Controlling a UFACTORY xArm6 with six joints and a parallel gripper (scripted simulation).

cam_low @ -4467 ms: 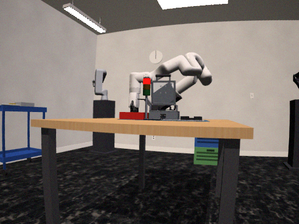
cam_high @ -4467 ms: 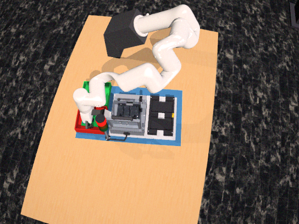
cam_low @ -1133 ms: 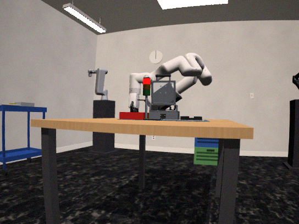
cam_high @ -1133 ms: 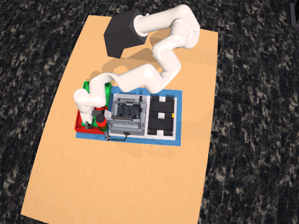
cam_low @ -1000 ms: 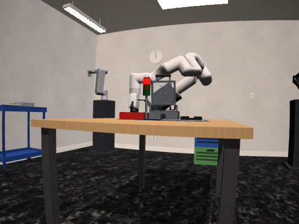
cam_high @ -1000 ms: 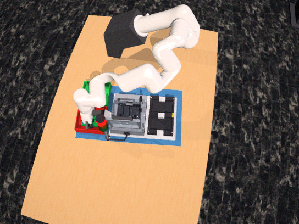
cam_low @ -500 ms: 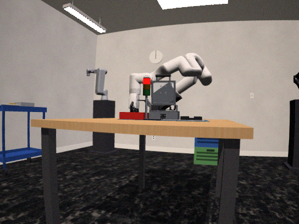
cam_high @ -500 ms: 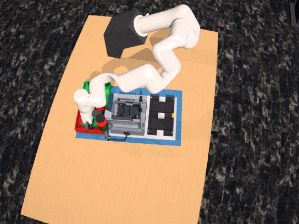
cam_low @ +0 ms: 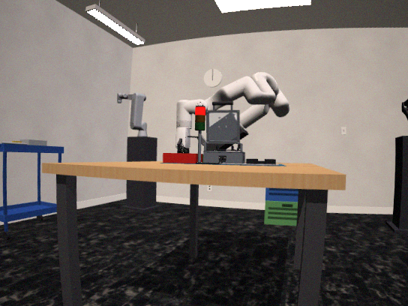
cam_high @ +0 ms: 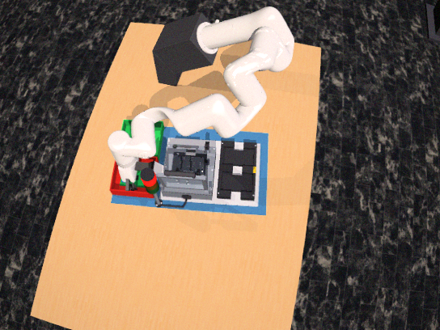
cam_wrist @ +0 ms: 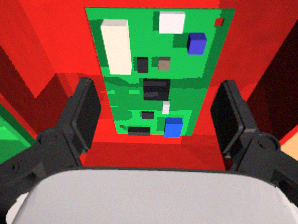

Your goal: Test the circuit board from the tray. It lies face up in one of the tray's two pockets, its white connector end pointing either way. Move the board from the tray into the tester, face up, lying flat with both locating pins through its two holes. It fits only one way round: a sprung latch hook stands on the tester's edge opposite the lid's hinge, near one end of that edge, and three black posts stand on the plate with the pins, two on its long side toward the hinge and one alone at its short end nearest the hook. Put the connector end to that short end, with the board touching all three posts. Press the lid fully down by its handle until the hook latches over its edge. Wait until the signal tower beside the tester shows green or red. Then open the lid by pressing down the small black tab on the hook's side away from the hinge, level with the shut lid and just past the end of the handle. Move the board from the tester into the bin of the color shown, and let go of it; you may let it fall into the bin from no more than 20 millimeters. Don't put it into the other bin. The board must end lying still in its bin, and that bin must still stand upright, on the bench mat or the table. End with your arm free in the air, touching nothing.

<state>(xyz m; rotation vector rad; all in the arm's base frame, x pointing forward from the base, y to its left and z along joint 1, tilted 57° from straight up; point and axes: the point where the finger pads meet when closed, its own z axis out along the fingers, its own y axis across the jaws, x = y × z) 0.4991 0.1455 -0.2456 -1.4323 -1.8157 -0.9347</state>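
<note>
My hand is right at the red bin. Also, from my hand: tester plate: 80 mm behind, 190 mm to the left, 50 mm above; tester lid: 30 mm ahead, 210 mm to the left, 170 mm above; green bin: 150 mm behind, 30 mm to the right.
</note>
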